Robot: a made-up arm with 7 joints.
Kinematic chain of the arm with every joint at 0, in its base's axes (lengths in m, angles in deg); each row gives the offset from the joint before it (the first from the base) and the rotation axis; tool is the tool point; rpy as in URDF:
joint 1: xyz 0 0 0.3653 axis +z
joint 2: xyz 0 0 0 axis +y
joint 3: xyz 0 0 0.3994 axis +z
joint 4: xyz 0.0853 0 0 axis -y
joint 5: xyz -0.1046 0 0.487 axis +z
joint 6: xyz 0 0 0 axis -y
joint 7: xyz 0.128 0 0 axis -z
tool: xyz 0 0 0 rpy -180 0 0
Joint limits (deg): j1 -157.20..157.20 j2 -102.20..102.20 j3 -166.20..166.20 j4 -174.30..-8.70 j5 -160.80..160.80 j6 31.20..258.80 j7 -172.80..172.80
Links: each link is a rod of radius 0.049 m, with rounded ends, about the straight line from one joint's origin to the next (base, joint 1, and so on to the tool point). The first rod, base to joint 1, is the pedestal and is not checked.
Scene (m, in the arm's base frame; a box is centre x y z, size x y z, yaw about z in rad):
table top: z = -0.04
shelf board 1: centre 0.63 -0.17 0.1 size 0.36 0.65 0.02 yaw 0
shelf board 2: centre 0.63 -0.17 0.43 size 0.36 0.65 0.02 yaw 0
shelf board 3: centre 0.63 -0.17 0.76 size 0.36 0.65 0.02 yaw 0
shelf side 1: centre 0.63 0.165 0.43 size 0.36 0.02 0.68 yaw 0
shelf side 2: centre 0.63 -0.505 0.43 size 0.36 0.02 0.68 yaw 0
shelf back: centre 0.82 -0.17 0.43 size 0.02 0.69 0.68 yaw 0
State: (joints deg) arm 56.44 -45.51 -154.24 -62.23 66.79 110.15 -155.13
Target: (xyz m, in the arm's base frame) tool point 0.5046 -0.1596 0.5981
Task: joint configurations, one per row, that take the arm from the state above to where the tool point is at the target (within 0.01 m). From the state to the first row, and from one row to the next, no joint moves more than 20 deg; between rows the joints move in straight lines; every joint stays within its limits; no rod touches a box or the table.
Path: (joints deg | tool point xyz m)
1: 51.09 -46.39 -150.64 -58.46 63.05 116.44 -137.61 | -0.4185 -0.8615 0.5821
2: 45.75 -47.27 -147.04 -54.69 59.31 122.73 -120.08 | -0.4942 -0.8176 0.6214
3: 40.40 -48.15 -143.44 -50.92 55.57 129.03 -102.56 | -0.5670 -0.7611 0.6599
4: 35.05 -49.02 -139.85 -47.15 51.83 135.32 -85.04 | -0.6344 -0.6924 0.6969
5: 35.53 -54.88 -126.21 -65.43 53.68 124.31 -96.72 | -0.4527 -0.8394 0.5035
6: 36.02 -60.73 -112.57 -83.70 55.53 113.31 -108.40 | -0.1840 -0.8807 0.3993
7: 36.50 -66.59 -98.93 -101.98 57.38 102.30 -120.08 | 0.0850 -0.8037 0.3981
8: 36.98 -72.44 -85.29 -120.26 59.23 91.30 -131.77 | 0.2765 -0.6279 0.4700
9: 37.46 -78.29 -71.65 -138.53 61.09 80.29 -143.45 | 0.3504 -0.3960 0.5566
10: 37.95 -84.15 -58.01 -156.81 62.94 69.29 -155.13 | 0.3143 -0.1596 0.5981
11: 49.77 -73.04 -62.06 -146.57 63.94 74.62 -155.13 | 0.4103 -0.1720 0.5959
12: 61.60 -61.93 -66.11 -136.33 64.93 79.96 -155.13 | 0.5046 -0.1596 0.5981

